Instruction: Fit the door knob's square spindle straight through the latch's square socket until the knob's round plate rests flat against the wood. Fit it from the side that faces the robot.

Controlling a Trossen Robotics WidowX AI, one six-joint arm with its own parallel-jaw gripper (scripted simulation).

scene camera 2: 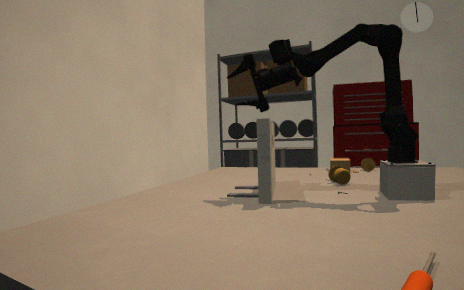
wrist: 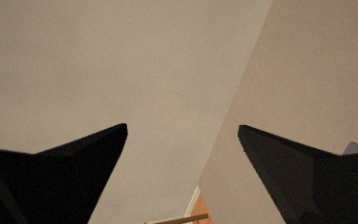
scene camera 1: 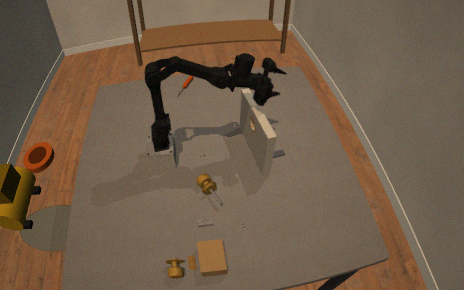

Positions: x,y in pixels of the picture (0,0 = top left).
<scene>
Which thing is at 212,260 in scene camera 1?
A tan block.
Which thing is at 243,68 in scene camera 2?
My gripper.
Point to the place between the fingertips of my gripper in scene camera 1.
At 282,83
</scene>
